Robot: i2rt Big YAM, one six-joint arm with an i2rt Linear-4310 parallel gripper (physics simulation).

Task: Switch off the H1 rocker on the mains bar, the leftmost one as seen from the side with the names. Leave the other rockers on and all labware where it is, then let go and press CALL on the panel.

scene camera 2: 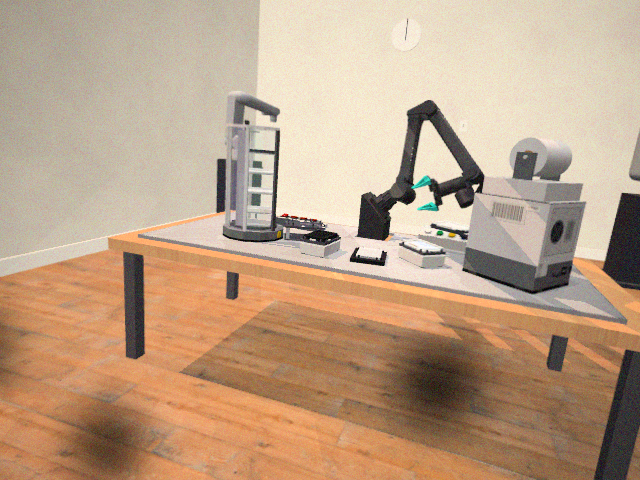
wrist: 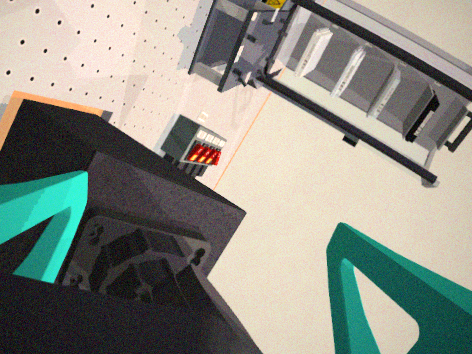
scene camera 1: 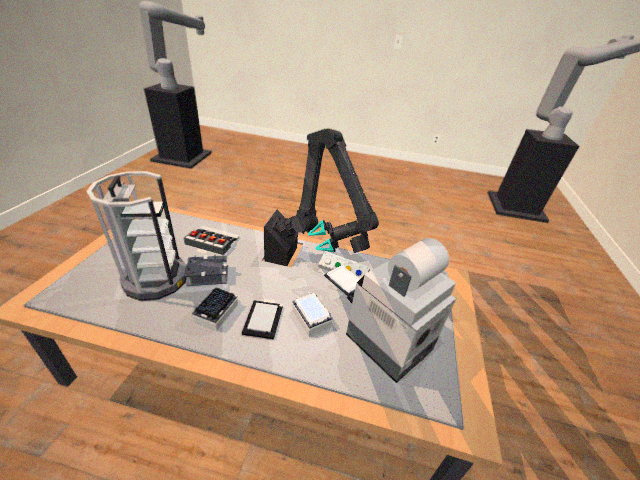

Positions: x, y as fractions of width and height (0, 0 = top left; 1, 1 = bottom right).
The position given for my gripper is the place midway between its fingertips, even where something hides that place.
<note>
My gripper (wrist: 0.45, 0.60) is open and holds nothing. I also see a tall rack tower (wrist: 0.90, 0.19).
</note>
